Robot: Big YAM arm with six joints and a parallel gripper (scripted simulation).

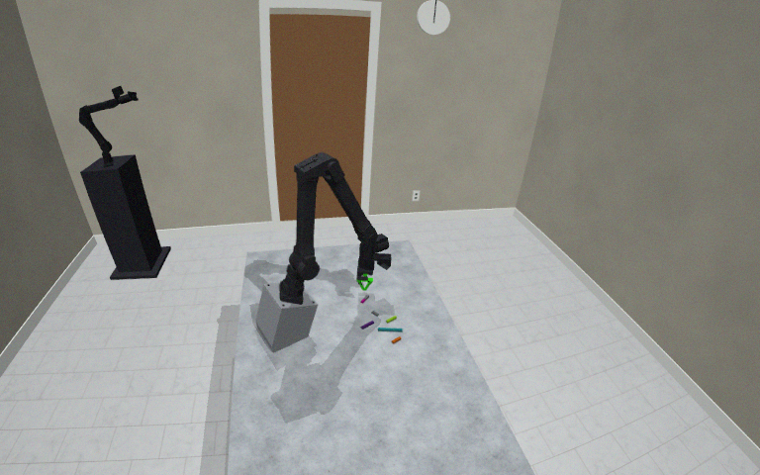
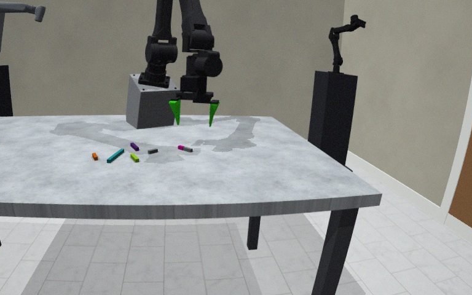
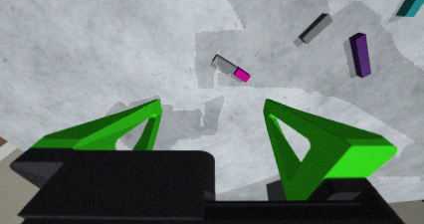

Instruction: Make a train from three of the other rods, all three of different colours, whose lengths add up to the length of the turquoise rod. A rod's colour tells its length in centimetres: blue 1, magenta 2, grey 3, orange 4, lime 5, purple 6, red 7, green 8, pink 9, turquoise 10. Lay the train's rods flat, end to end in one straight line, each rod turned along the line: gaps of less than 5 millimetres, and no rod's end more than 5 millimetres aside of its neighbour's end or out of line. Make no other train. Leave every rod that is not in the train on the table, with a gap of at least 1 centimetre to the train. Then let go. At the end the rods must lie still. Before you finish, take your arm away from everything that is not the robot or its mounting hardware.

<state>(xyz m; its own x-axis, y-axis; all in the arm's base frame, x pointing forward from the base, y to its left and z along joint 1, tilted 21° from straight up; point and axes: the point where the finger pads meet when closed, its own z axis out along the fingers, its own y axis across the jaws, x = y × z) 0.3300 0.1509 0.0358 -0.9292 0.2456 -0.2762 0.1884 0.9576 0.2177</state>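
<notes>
Right now my hand is 170 mm to the left of the lime rod, 90 mm short of it and 80 mm above it. Round my hand: purple rod (180 mm to the right, 80 mm below, 20 mm behind); magenta rod (80 mm below, 40 mm to the right, 10 mm behind); turquoise rod (220 mm to the right, 80 mm below, 70 mm ahead).
</notes>
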